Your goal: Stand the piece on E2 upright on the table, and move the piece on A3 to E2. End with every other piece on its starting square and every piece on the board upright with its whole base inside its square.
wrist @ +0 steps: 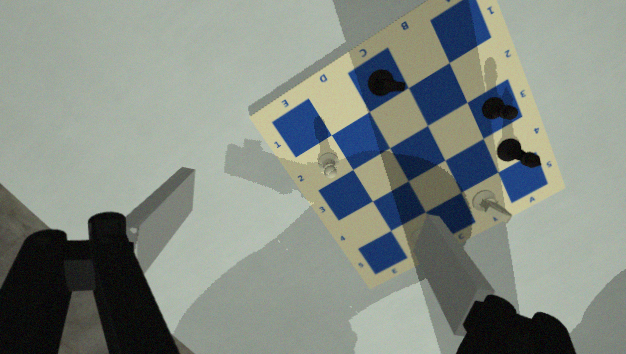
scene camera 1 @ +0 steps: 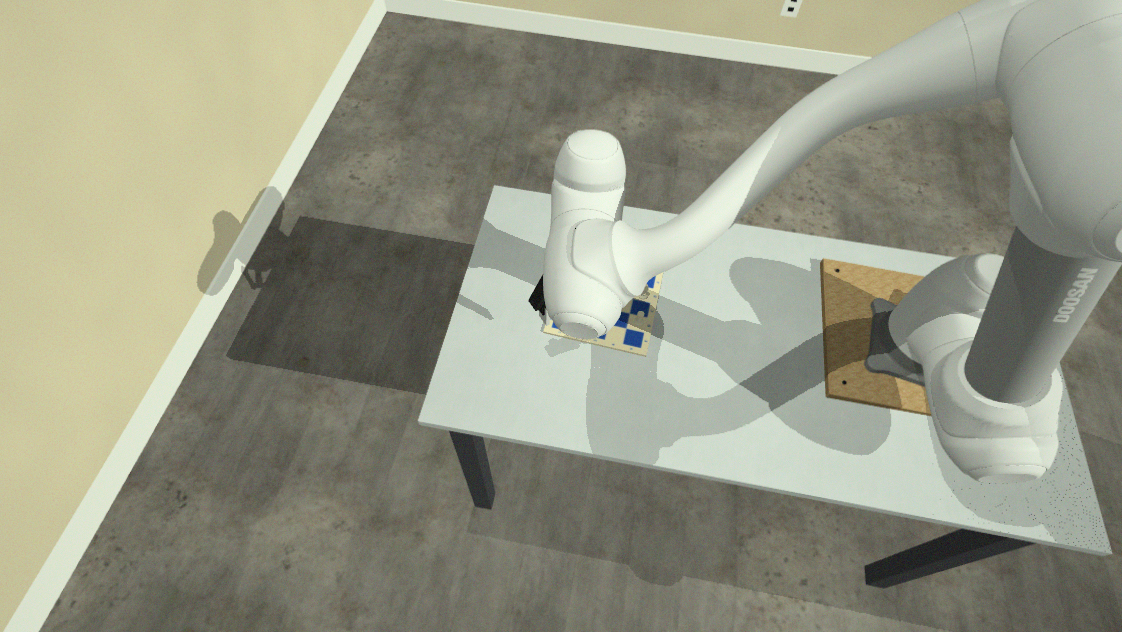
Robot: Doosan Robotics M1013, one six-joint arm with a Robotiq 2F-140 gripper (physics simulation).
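Seen in the pictures: gripper, fingertip midpoint: (wrist: 309, 212); arm's base at its link origin: (scene camera 1: 911, 347).
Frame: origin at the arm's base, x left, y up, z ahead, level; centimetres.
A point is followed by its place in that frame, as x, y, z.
Note:
In the wrist view a pale pawn-like piece (wrist: 327, 161) {18.6, 0.4, 66.4} stands upright on E2. A black piece (wrist: 493, 108) {4.0, 0.3, 64.2} stands upright on A3. The chessboard (wrist: 529, 112) {0.7, -0.7, 62.1} (scene camera 1: 608, 346) {21.5, -0.8, 58.9} lies flat on the table (wrist: 125, 75) {30.7, -1.3, 80.5} (scene camera 1: 510, 392) {37.9, -1.3, 74.0}. My gripper (wrist: 309, 212) {20.1, 9.6, 66.9} is wide open and empty, high above the board's E side. One fingertip hangs over the table outside the board, the other over the edge by row 5. In the scene view my wrist hides E2, A3 and most of the gripper.
Black pieces stand on C1 (wrist: 381, 82) {12.1, 2.4, 70.8} and A4 (wrist: 509, 149) {3.7, 0.2, 60.0}. A pale piece (wrist: 484, 200) {7.1, 0.3, 56.3} stands on B5. A finger covers part of D5 in the wrist view; a pale piece (scene camera 1: 639, 314) {14.0, 2.7, 54.9} shows near there in the scene view. The wooden base plate (scene camera 1: 844, 353) {6.7, 0.5, 13.1} lies right.

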